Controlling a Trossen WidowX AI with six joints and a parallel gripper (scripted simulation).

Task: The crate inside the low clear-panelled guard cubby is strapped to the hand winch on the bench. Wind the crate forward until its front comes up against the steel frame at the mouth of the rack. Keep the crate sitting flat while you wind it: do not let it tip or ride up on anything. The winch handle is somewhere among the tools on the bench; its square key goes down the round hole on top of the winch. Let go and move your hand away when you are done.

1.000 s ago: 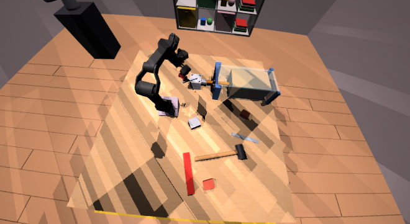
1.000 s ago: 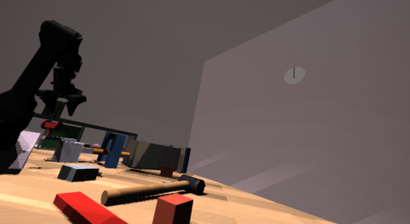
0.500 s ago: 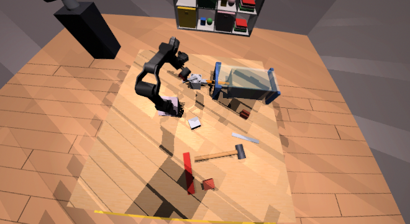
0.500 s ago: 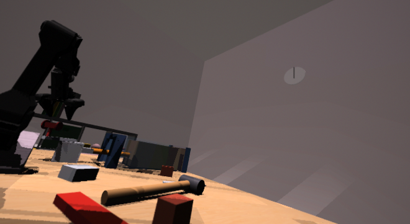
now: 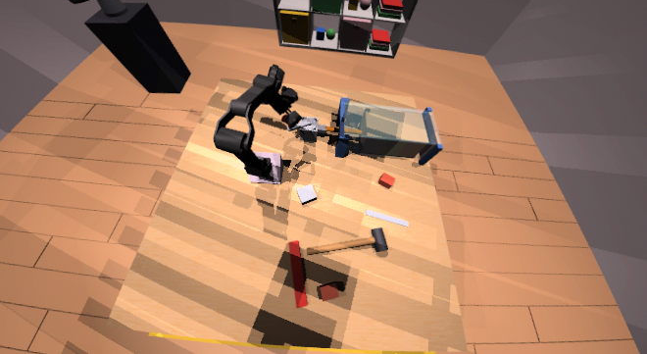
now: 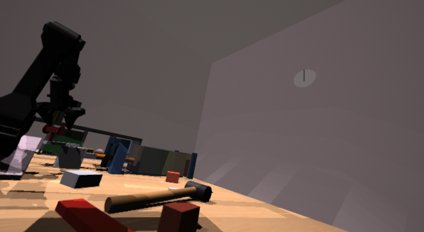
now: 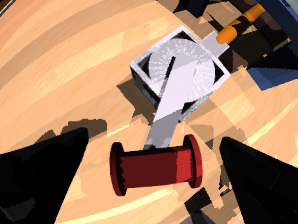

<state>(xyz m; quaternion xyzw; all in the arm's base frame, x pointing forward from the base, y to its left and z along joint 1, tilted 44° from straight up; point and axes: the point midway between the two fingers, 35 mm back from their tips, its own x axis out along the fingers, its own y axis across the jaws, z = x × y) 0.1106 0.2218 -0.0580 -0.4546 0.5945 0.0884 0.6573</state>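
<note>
The red grip is 1 cm behind my gripper tip, 1 cm to the right of it and 3 cm below it. From my gripper tip the other things lie so: blue steel frame (24 cm ahead, 2 cm to the left, 5 cm below); winch (6 cm ahead, 2 cm to the left, 13 cm below); winch handle (2 cm ahead, 6 cm below).
</note>
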